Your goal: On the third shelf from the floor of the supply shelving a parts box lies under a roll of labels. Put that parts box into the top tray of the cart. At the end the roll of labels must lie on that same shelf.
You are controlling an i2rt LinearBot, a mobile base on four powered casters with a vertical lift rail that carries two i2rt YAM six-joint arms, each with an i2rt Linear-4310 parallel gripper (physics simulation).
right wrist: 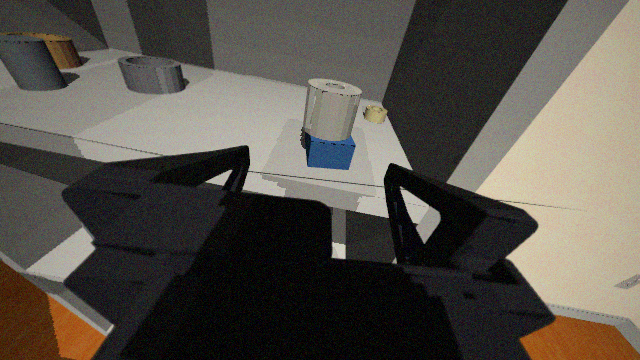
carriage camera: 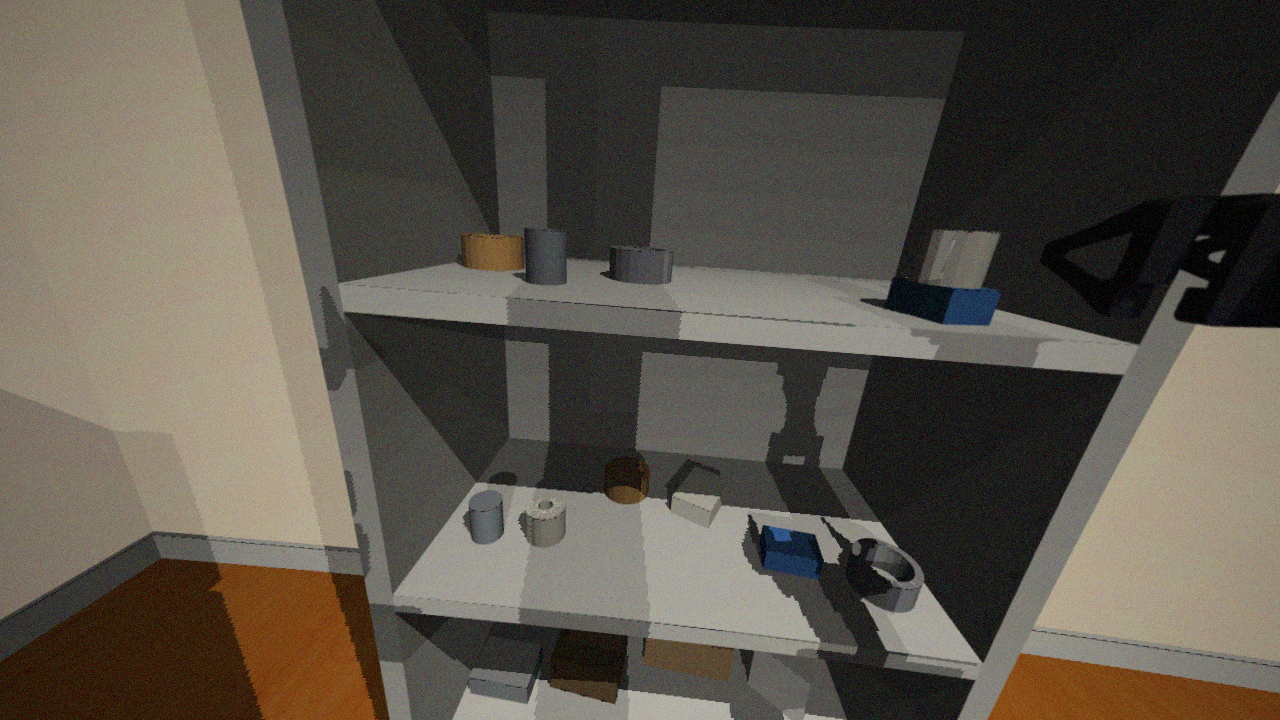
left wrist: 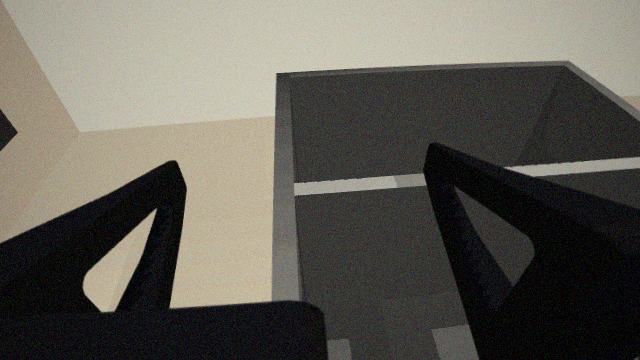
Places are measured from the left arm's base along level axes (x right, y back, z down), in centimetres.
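Pixels of known places: left gripper, fingertip midpoint: (left wrist: 305,164); right gripper, fingertip midpoint: (right wrist: 319,163) (carriage camera: 1108,253).
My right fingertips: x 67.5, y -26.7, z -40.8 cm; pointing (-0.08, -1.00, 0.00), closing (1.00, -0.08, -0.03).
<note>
Behind a point stands the place of what it marks.
A blue parts box (carriage camera: 948,302) @[x 65.9, y -39.0, z -34.7 cm] (right wrist: 330,153) @[x 68.7, y -39.4, z -34.7 cm] lies near the front edge of the upper shelf (carriage camera: 760,333) @[x 45.3, y -35.5, z -30.4 cm] (right wrist: 225,107) @[x 47.2, y -54.2, z -32.2 cm], toward its right end. The white roll of labels (carriage camera: 961,257) @[x 66.5, y -40.1, z -39.5 cm] (right wrist: 332,111) @[x 67.9, y -39.9, z -40.1 cm] stands upright on top of it. My right gripper (right wrist: 319,163) @[x 67.5, y -26.7, z -40.8 cm] is open and empty; in the right wrist view it is in front of the shelf edge, with box and roll beyond the gap between its fingers. In the carriage camera one dark finger shows at the right edge. My left gripper (left wrist: 305,164) @[x 0.1, y -1.6, z -43.8 cm] is open and empty, facing the shelving's upper part. The cart does not show.
On the same shelf stand a grey cylinder (carriage camera: 546,256) @[x 19.0, y -45.6, z -36.0 cm] (right wrist: 34,64) @[x 20.7, y -46.9, z -36.2 cm], a grey ring (carriage camera: 640,265) @[x 30.9, y -53.3, z -34.9 cm] (right wrist: 154,75) @[x 34.0, y -54.4, z -35.7 cm], an orange ring (carriage camera: 492,251) @[x 7.9, y -55.3, z -35.1 cm] and a small yellow roll (right wrist: 375,114) @[x 78.0, y -62.3, z -34.1 cm]. Another blue box (carriage camera: 790,550) @[x 59.5, y -47.6, z 9.5 cm] and a grey ring (carriage camera: 902,592) @[x 74.2, y -41.5, z 9.5 cm] are on the shelf below. An upright post (carriage camera: 1065,474) @[x 82.2, y -35.8, z -16.4 cm] borders the shelves.
</note>
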